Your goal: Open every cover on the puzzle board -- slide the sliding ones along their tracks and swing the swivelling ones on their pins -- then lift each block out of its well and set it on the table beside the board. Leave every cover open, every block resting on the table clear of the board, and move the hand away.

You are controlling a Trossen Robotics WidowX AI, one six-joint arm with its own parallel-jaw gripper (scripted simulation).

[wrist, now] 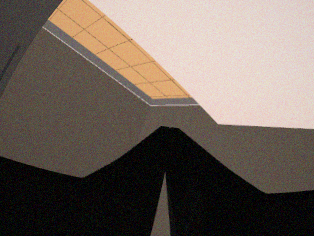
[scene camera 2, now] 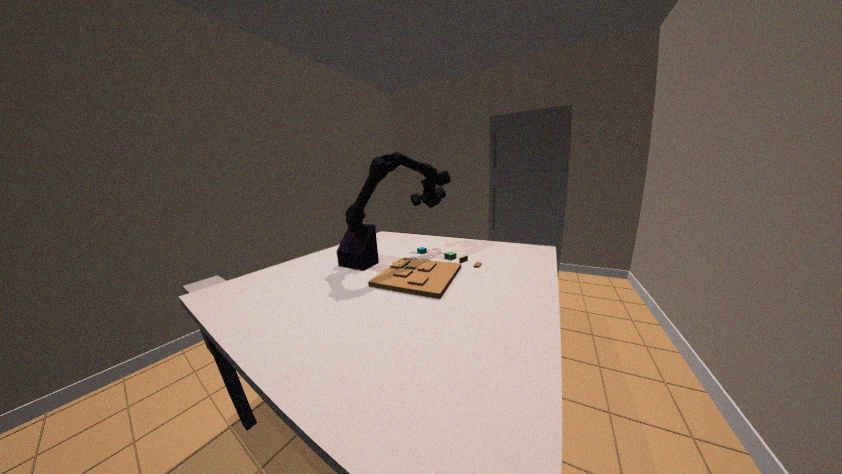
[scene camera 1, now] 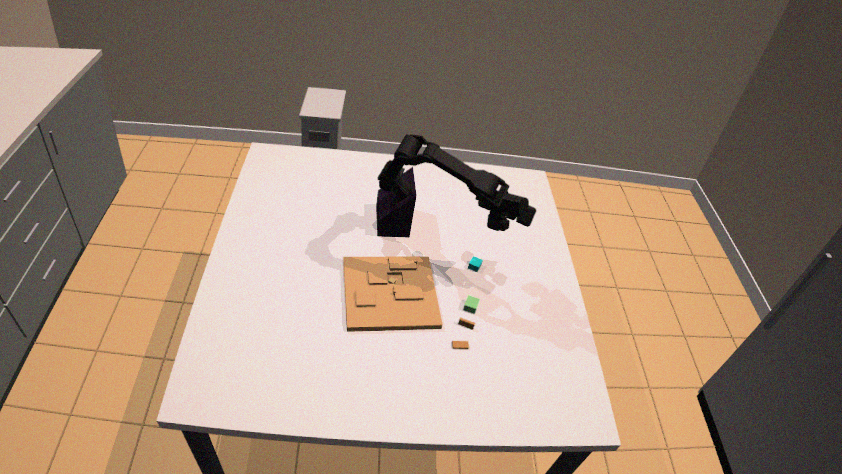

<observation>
My gripper [scene camera 1: 516, 212] is shut, with nothing in its grasp. Also in view: a tan puzzle board [scene camera 1: 388, 314].
My gripper shows as well in the wrist view [wrist: 168, 136]. The tan puzzle board is seen too in scene camera 2 [scene camera 2: 442, 275].
</observation>
